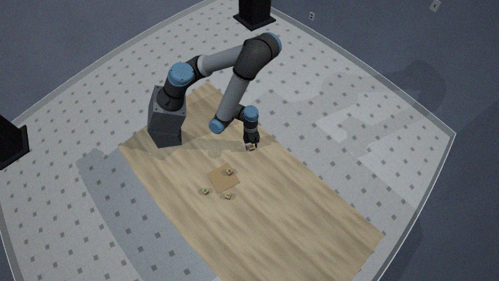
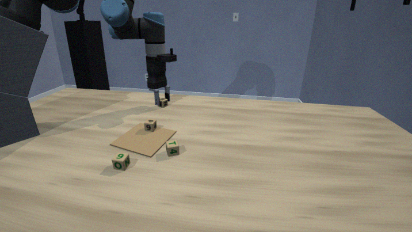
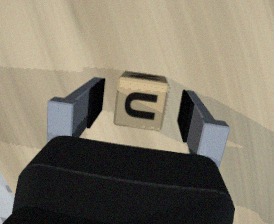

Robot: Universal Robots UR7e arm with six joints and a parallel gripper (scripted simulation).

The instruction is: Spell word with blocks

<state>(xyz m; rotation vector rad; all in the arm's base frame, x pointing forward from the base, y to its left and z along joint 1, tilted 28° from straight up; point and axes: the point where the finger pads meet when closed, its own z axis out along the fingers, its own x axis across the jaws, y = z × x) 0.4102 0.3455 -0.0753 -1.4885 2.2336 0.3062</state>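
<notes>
My hand is 20 mm above the U block. Round my hand: tan mat 60 mm ahead, 240 mm to the right, 30 mm below; P block 50 mm ahead, 190 mm to the right, 10 mm below; T block 160 mm ahead, 280 mm to the right, 20 mm below.
</notes>
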